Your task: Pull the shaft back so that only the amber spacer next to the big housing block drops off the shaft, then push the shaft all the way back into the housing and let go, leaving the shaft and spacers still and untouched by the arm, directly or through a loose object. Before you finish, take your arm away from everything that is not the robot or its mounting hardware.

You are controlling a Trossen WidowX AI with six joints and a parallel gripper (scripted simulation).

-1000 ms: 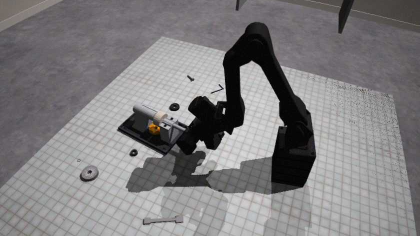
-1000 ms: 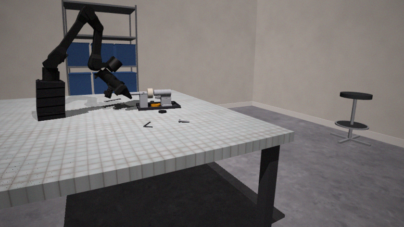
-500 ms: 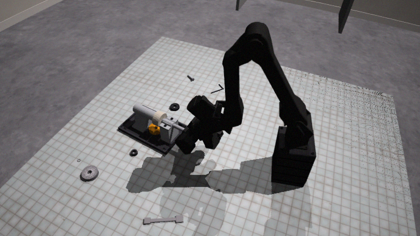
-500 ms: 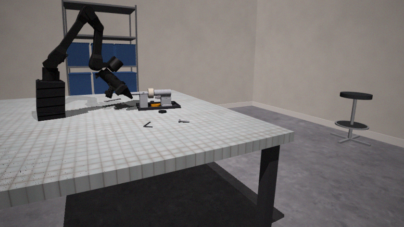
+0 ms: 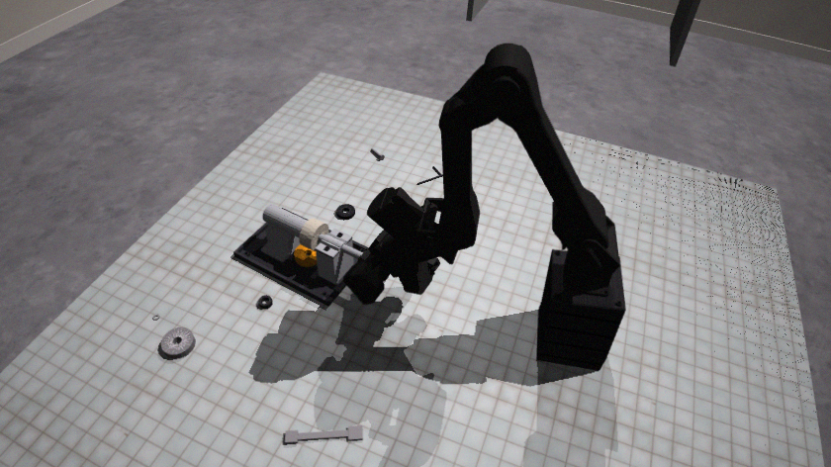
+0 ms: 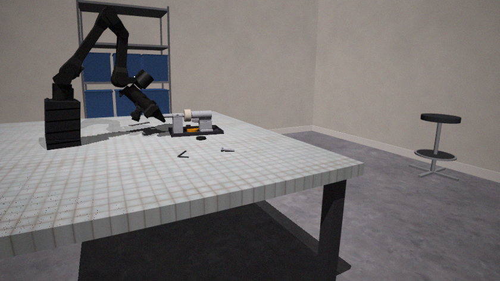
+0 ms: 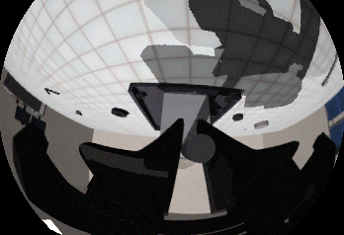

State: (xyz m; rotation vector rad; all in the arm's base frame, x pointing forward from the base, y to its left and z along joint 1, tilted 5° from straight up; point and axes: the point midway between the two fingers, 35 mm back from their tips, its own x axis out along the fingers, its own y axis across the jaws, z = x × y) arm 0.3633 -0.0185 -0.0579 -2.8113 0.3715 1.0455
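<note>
Right now the grey shaft is 60 mm ahead of my hand and 20 mm to the right of it. Round my hand: amber spacer 140 mm ahead, 70 mm below, 40 mm to the right; grey disc 280 mm ahead, 210 mm to the left, 70 mm below; screw 390 mm to the right, 100 mm ahead, 70 mm below.
</note>
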